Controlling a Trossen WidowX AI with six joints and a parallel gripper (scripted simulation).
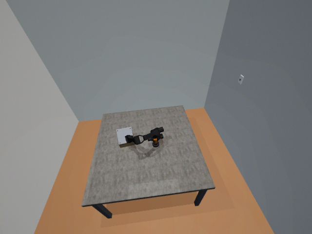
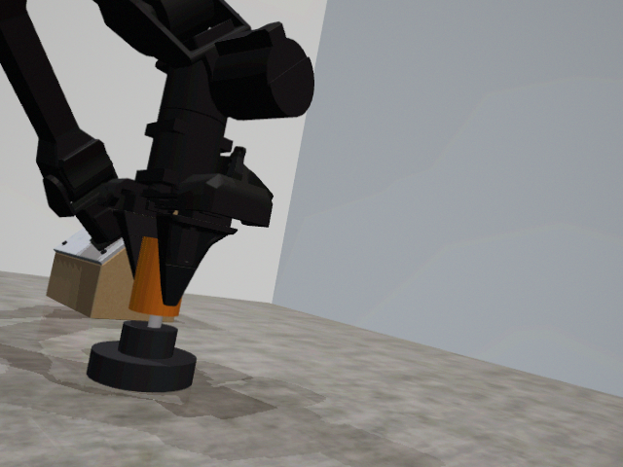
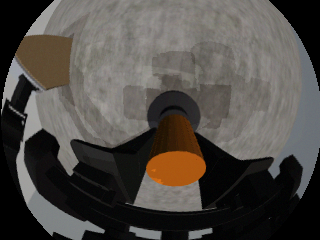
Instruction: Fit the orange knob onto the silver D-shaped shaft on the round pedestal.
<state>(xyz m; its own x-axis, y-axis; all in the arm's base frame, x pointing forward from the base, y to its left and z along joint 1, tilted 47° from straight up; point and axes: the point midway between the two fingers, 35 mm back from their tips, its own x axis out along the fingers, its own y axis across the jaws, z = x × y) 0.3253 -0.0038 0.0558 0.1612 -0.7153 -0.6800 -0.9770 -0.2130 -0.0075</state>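
My gripper tip is now 3 cm below the orange knob. Round my gripper tip: round pedestal (3 cm below).
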